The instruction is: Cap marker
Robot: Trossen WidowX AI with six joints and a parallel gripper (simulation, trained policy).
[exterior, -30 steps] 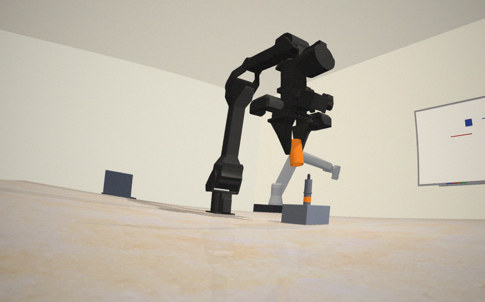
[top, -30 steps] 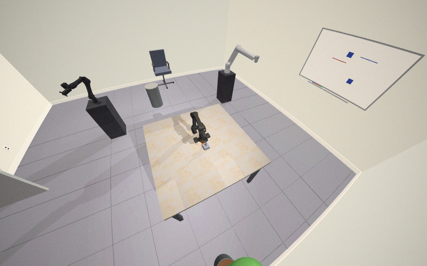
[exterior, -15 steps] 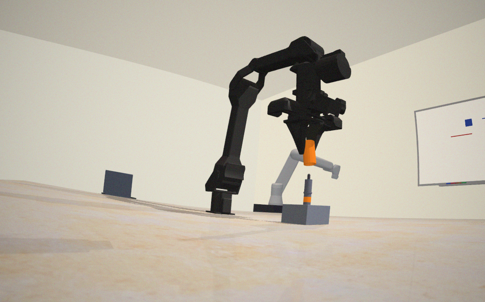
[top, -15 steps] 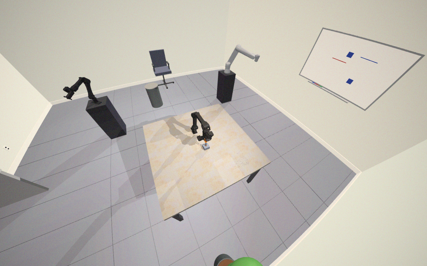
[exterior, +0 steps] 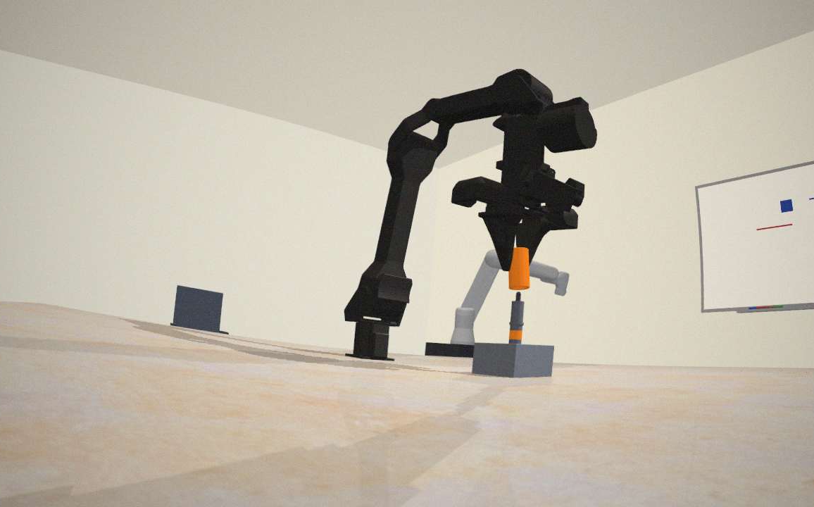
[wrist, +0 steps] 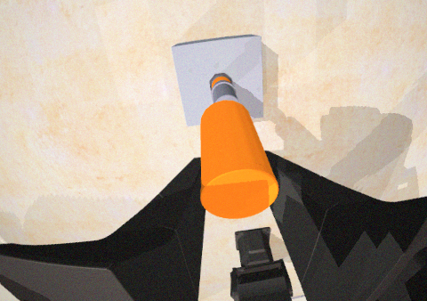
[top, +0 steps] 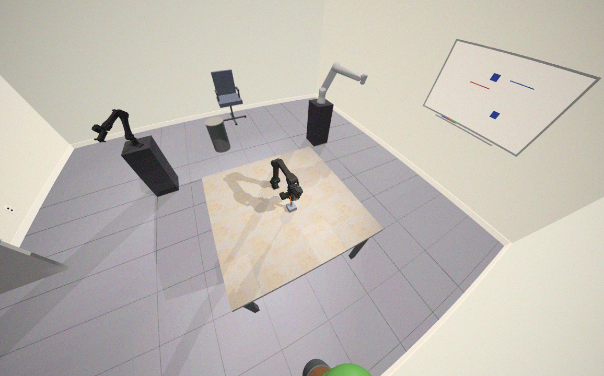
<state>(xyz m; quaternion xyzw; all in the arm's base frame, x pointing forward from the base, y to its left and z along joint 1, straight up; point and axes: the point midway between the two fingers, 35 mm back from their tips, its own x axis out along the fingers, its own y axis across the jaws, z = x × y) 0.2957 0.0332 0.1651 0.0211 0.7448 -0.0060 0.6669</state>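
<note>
My gripper tip is now 10 mm short of the grey holder block and 110 mm above it. Round my gripper tip: orange cap 10 mm ahead.
</note>
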